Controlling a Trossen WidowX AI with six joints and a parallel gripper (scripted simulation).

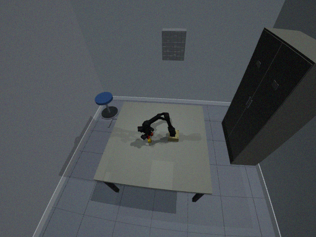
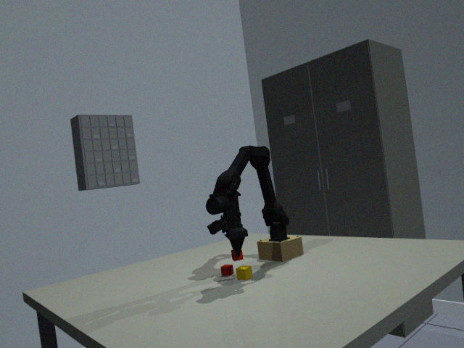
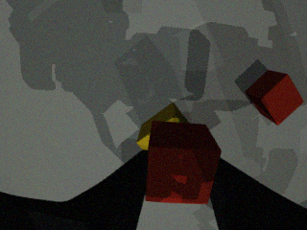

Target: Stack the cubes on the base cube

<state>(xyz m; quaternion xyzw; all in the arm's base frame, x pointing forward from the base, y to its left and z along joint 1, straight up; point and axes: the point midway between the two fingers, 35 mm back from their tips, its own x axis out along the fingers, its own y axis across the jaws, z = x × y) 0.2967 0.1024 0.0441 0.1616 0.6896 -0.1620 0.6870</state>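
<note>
Right now my gripper tip is 70 mm above the yellow cube, 20 mm past it and 10 mm to the right of it.
</note>
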